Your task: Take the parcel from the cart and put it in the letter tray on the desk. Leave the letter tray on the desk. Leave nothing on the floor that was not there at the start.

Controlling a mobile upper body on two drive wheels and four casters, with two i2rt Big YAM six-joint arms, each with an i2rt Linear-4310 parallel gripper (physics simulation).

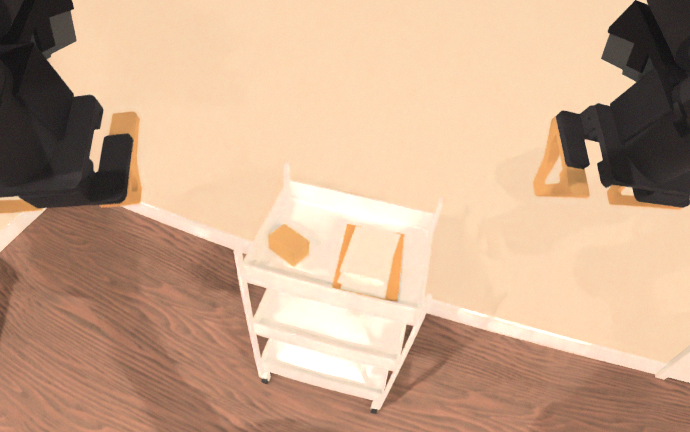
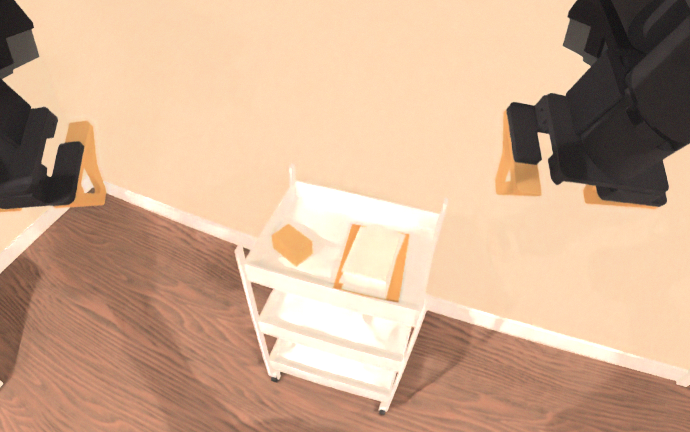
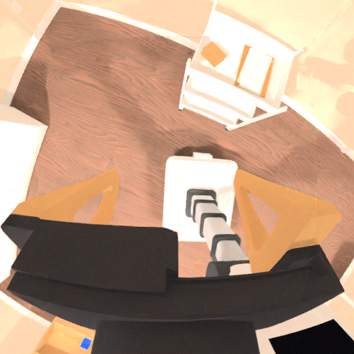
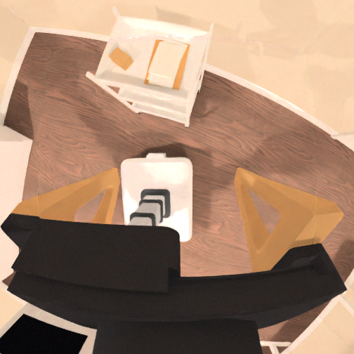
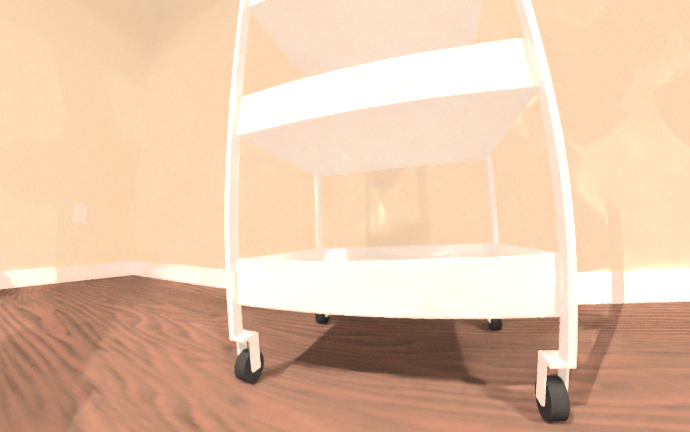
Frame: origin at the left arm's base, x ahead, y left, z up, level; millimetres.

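Seen in the pictures: left gripper, fingertip midpoint: (image 1: 88, 199) (image 2: 61, 200); right gripper, fingertip midpoint: (image 1: 574, 193) (image 2: 543, 192).
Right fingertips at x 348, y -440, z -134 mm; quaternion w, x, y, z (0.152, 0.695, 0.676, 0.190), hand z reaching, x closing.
Observation:
Pixels of each thing's top centre, then the offset from my right fingertips to it.
- small orange-brown box, middle of its top: (image 1: 288, 238) (image 2: 291, 238) dx +460, dy +287, dz -563 mm
- pale stack, middle of its top: (image 2: 372, 252) (image 1: 369, 252) dx +438, dy +79, dz -589 mm
The white cart (image 1: 285, 278) (image 2: 290, 279) (image 3: 225, 85) (image 4: 120, 85) (image 5: 397, 287) stands by the wall. A small orange-brown box (image 1: 288, 245) (image 2: 292, 245) (image 3: 214, 53) (image 4: 121, 58), apparently the parcel, lies at the left of its top shelf. My left gripper (image 1: 76, 202) (image 2: 45, 203) (image 3: 176, 175) is open and empty, left of and apart from the cart. My right gripper (image 1: 598, 193) (image 2: 565, 193) (image 4: 176, 174) is open and empty, to the cart's right. The desk and letter tray cannot be made out.
A pale stack (image 1: 371, 254) (image 2: 374, 254) (image 3: 256, 67) (image 4: 168, 62) with orange edges lies right of the box. The cart has raised rims and corner posts. My white base (image 3: 200, 172) (image 4: 157, 172) is before it. A white furniture piece (image 3: 20, 145) (image 4: 12, 155) stands at the left.

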